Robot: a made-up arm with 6 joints. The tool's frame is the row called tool.
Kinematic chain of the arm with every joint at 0, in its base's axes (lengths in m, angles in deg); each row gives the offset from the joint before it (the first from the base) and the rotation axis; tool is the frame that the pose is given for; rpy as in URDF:
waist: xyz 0.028 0 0.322 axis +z
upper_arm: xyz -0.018 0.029 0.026 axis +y
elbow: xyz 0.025 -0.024 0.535 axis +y
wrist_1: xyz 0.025 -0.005 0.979 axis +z
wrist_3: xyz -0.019 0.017 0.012 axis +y
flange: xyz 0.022 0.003 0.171 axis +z
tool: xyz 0 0.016 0.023 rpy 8.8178 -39.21 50.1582
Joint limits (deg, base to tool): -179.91..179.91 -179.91..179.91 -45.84..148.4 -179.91..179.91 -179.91..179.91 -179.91..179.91
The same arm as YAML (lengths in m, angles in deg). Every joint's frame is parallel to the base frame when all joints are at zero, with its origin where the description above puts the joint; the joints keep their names.
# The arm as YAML. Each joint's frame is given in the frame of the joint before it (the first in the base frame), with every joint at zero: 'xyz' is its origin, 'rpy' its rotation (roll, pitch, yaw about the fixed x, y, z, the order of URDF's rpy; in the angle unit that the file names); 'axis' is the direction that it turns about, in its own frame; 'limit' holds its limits. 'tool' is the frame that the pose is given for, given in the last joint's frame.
units:
  length: m
  angle: deg
joints:
  - name: waist
    type: revolute
    origin:
      xyz: [0.028, 0.0, 0.322]
      rpy: [0.0, 0.0, 0.0]
    axis: "+z"
    limit:
      lower: -179.91
      upper: 179.91
  - name: upper_arm
    type: revolute
    origin:
      xyz: [-0.018, 0.029, 0.026]
      rpy: [0.0, 0.0, 0.0]
    axis: "+y"
    limit:
      lower: -179.91
      upper: 179.91
  - name: elbow
    type: revolute
    origin:
      xyz: [0.025, -0.024, 0.535]
      rpy: [0.0, 0.0, 0.0]
    axis: "+y"
    limit:
      lower: -45.84
      upper: 148.4
  - name: wrist_1
    type: revolute
    origin:
      xyz: [0.025, -0.005, 0.979]
      rpy: [0.0, 0.0, 0.0]
    axis: "+z"
    limit:
      lower: -179.91
      upper: 179.91
  - name: wrist_3
    type: revolute
    origin:
      xyz: [-0.019, 0.017, 0.012]
      rpy: [0.0, 0.0, 0.0]
    axis: "+y"
    limit:
      lower: -179.91
      upper: 179.91
  - name: flange
    type: revolute
    origin:
      xyz: [0.022, 0.003, 0.171]
      rpy: [0.0, 0.0, 0.0]
    axis: "+z"
    limit:
      lower: -179.91
      upper: 179.91
tool:
  origin:
    xyz: [0.0, 0.016, 0.023]
    rpy: [8.82, -39.21, 50.16]

